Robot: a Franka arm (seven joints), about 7 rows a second.
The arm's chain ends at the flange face. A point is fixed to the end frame.
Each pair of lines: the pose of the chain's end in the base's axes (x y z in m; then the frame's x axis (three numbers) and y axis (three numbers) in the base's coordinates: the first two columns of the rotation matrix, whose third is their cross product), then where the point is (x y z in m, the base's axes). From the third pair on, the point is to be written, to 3 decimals.
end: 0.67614 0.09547 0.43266 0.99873 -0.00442 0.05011 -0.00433 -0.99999 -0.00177
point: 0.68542 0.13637 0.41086
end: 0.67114 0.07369 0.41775 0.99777 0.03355 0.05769 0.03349 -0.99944 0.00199
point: 0.67904 0.11483 0.39587
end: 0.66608 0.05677 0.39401 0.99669 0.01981 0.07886 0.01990 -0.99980 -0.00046
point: 0.675 0.098 0.372
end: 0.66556 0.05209 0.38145 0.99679 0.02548 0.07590 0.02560 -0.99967 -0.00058
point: 0.674 0.093 0.360
